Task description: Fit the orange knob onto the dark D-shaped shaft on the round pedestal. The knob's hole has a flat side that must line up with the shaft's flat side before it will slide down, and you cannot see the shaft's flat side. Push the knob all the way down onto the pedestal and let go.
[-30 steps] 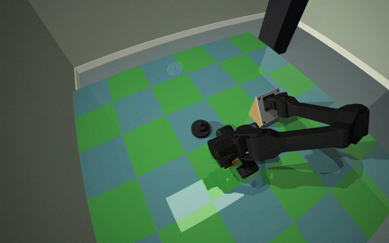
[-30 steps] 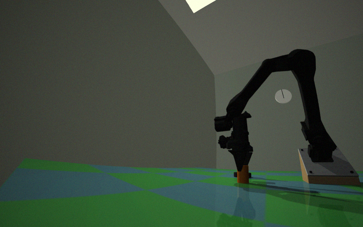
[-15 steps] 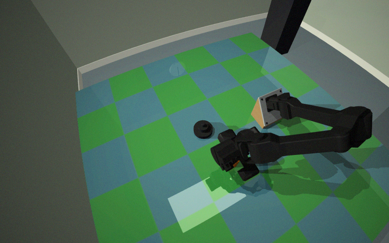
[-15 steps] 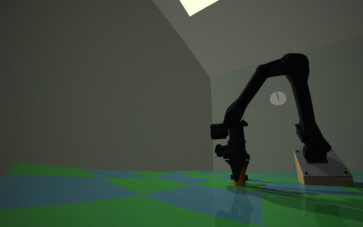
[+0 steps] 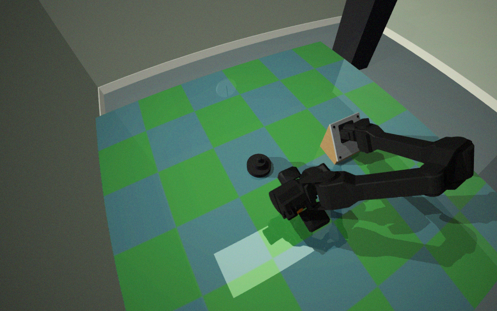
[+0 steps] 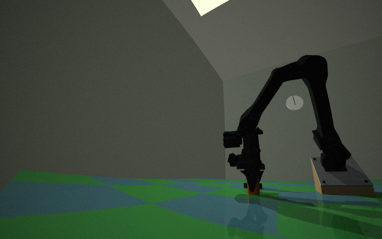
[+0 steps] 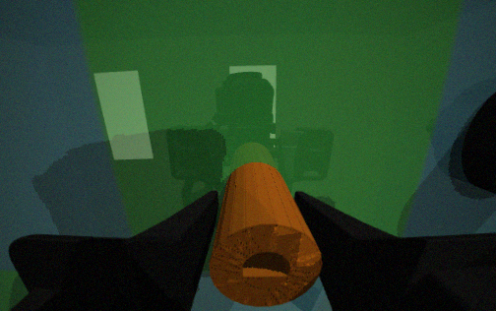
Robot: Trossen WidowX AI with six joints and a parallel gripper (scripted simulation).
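Right now the shaft is 180 mm to the right of my gripper tip, 40 mm ahead of it and 20 mm above it. Round my gripper tip: orange knob 20 mm above.
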